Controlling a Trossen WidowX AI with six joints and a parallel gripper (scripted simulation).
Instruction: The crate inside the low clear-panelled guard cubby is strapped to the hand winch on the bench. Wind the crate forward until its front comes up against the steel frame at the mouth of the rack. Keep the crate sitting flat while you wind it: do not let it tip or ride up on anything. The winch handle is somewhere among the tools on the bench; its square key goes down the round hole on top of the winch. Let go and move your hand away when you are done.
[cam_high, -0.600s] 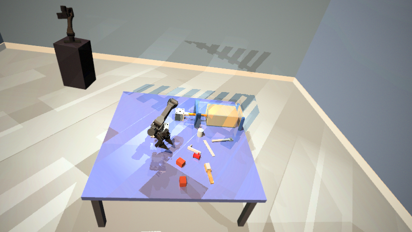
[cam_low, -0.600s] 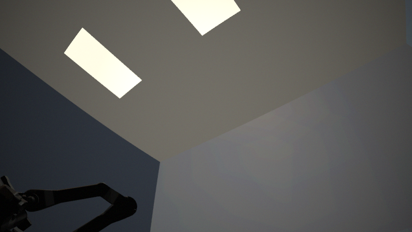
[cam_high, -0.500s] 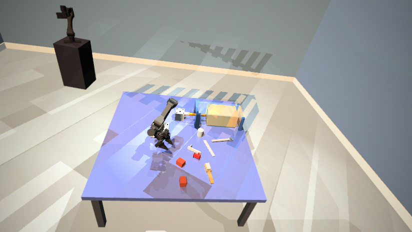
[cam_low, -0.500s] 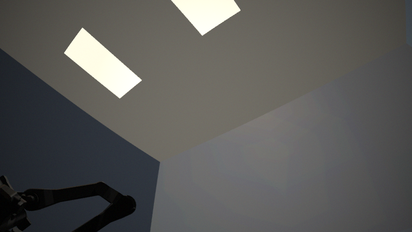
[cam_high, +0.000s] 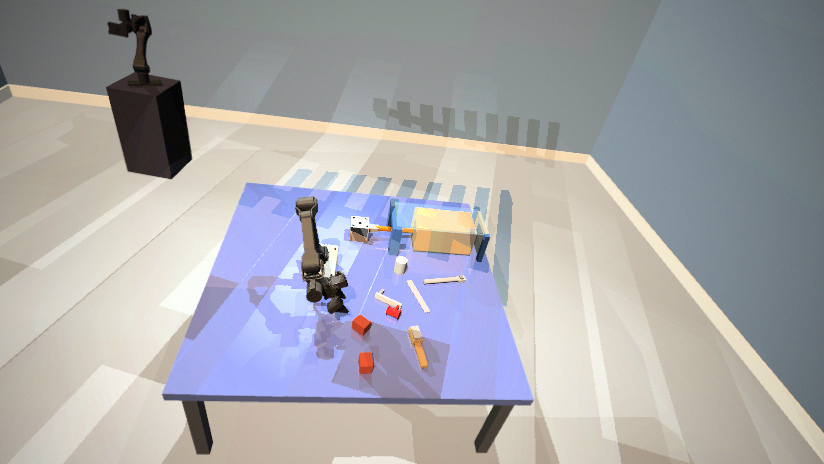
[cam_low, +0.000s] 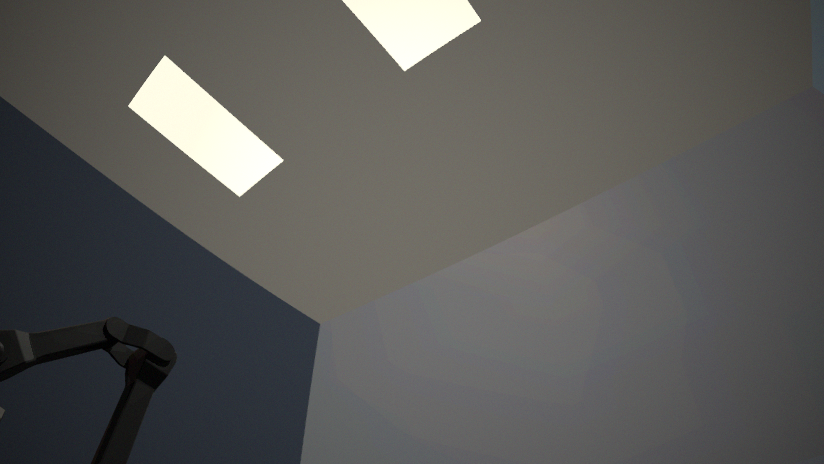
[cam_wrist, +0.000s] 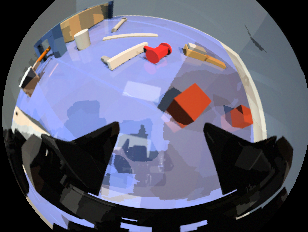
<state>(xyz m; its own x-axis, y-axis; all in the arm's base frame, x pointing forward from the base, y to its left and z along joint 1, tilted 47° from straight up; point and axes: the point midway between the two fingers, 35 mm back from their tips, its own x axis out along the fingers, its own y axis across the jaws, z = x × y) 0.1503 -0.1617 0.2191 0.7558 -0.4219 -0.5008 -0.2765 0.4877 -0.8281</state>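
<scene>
My gripper tip is now 17 cm short of the winch handle, 11 cm to the right of it and 6 cm above it. The rest, counted from my gripper tip: red piece (20 cm ahead, 7 cm to the left, 6 cm below); then orange brush (31 cm ahead, 9 cm to the right, 6 cm below); then flat bar (29 cm ahead, 19 cm to the left, 7 cm below).
</scene>
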